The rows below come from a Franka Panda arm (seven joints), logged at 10 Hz.
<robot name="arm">
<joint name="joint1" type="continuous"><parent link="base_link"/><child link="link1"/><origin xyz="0 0 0.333" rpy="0 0 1.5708"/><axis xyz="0 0 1"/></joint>
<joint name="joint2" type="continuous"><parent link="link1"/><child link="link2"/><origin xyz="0 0 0" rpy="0 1.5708 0"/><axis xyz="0 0 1"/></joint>
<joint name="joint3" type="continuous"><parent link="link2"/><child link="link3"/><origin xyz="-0.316 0 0" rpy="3.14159 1.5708 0"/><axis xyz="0 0 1"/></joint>
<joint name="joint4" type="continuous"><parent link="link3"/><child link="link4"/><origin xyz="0 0.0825 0" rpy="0 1.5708 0"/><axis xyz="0 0 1"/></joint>
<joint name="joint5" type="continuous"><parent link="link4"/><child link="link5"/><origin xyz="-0.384 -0.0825 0" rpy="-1.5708 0 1.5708"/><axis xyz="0 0 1"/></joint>
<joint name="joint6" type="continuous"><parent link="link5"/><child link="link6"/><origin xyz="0 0 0" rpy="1.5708 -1.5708 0"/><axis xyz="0 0 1"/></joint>
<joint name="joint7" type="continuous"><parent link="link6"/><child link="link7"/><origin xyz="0 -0.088 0" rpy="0 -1.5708 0"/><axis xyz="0 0 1"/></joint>
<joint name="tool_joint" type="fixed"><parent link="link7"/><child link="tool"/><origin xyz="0 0 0.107" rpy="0 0 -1.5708"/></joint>
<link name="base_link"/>
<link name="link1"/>
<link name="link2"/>
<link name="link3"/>
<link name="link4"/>
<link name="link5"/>
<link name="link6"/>
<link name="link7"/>
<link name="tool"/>
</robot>
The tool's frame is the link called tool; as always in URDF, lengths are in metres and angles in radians. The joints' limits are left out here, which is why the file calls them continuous.
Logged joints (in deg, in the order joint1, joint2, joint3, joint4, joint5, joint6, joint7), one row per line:
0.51, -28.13, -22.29, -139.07, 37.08, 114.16, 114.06
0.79, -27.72, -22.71, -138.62, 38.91, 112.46, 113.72
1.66, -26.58, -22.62, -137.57, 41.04, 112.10, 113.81
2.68, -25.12, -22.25, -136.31, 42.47, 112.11, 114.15
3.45, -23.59, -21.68, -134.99, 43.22, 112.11, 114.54
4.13, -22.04, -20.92, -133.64, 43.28, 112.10, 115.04
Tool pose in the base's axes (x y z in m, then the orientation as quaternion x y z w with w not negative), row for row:
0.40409, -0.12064, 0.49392, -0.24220, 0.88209, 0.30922, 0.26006
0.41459, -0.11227, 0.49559, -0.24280, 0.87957, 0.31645, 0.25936
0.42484, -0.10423, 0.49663, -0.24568, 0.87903, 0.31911, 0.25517
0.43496, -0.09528, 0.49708, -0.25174, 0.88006, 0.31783, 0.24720
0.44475, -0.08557, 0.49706, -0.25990, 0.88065, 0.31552, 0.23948
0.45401, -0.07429, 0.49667, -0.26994, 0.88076, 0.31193, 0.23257
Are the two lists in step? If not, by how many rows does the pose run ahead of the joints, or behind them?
The pose runs 2 rows ahead of the joints: the pose in row i belongs to the joints in row i + 2.
